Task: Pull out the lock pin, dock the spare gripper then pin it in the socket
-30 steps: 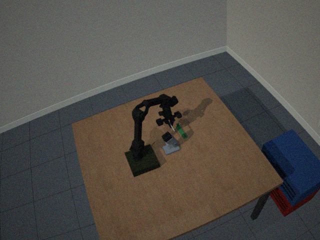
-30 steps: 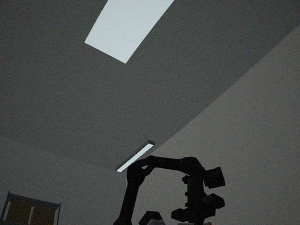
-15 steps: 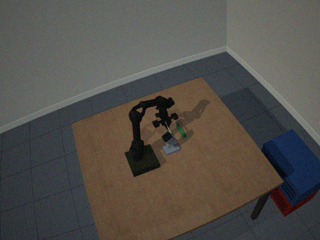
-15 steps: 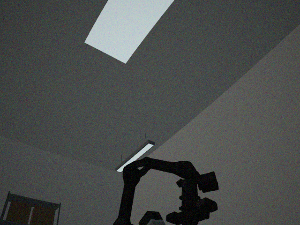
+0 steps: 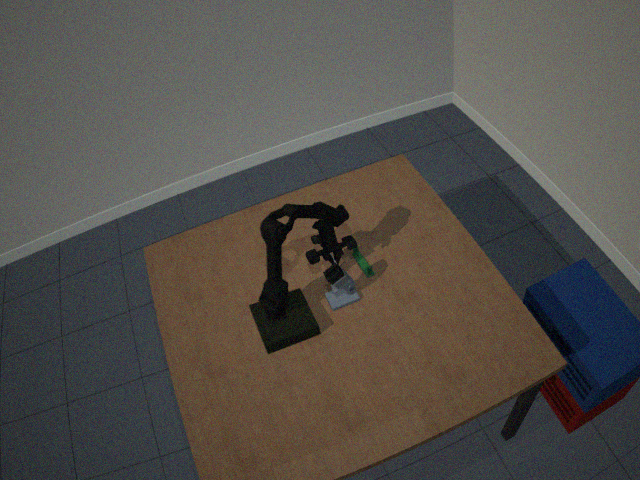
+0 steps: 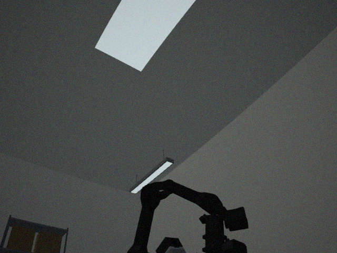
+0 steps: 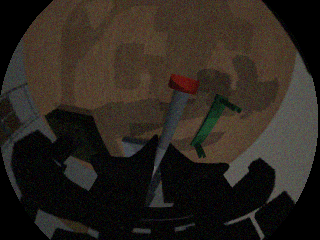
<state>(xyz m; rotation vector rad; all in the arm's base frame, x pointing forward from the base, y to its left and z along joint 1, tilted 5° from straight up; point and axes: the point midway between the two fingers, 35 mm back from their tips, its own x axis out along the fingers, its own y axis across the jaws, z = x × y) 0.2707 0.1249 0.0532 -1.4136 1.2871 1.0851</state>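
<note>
Right now the grey mount is 11 cm to the right of my gripper tip and 1 cm behind it. From my gripper tip the other things lie so: spare gripper 11 cm to the right, 7 cm above, 2 cm behind; green pin cradle 11 cm ahead, 2 cm below, 1 cm to the left.
</note>
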